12 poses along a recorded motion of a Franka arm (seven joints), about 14 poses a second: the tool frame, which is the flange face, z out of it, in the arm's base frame.
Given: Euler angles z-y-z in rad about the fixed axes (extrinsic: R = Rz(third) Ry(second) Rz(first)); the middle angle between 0 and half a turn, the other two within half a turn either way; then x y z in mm.
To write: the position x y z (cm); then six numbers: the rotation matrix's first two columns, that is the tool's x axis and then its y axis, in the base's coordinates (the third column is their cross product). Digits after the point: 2 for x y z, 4 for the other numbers.
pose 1, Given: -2.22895 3.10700 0.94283 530.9 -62.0 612.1
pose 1, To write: 53.09 -6.20 61.21 0.9993 0.0299 0.0212 0.0305 -0.9992 -0.0274
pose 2, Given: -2.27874 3.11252 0.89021 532.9 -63.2 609.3
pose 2, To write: 53.29 -6.32 60.93 0.9995 0.0271 0.0189 0.0276 -0.9994 -0.0221
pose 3, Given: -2.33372 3.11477 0.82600 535.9 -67.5 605.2
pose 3, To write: 53.59 -6.75 60.52 0.9997 0.0179 0.0185 0.0183 -0.9996 -0.0194
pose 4, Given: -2.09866 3.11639 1.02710 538.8 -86.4 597.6
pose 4, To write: 53.88 -8.64 59.76 0.9998 -0.0160 0.0127 -0.0157 -0.9996 -0.0218
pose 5, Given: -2.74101 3.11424 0.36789 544.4 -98.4 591.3
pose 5, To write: 54.44 -9.84 59.13 0.9991 -0.0328 0.0252 -0.0326 -0.9994 -0.0107
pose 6, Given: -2.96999 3.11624 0.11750 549.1 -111.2 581.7
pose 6, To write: 54.91 -11.12 58.17 0.9982 -0.0541 0.0250 -0.0540 -0.9985 -0.0043
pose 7, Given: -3.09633 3.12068 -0.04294 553.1 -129.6 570.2
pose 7, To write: 55.31 -12.96 57.02 0.9959 -0.0881 0.0209 -0.0881 -0.9961 -0.0009
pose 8, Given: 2.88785 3.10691 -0.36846 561.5 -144.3 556.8
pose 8, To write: 56.15 -14.43 55.68 0.9929 -0.1143 0.0336 -0.1146 -0.9934 0.0087
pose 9, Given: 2.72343 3.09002 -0.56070 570.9 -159.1 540.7
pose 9, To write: 57.09 -15.91 54.07 0.9888 -0.1414 0.0471 -0.1425 -0.9896 0.0209
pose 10, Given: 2.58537 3.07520 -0.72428 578.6 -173.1 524.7
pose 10, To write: 57.86 -17.31 52.47 0.9845 -0.1660 0.0563 -0.1681 -0.9851 0.0350
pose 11, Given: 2.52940 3.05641 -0.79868 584.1 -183.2 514.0
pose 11, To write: 58.41 -18.32 51.40 0.9806 -0.1833 0.0696 -0.1869 -0.9812 0.0489
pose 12, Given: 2.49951 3.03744 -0.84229 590.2 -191.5 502.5
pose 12, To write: 59.02 -19.15 50.25 0.9771 -0.1956 0.0833 -0.2010 -0.9776 0.0623
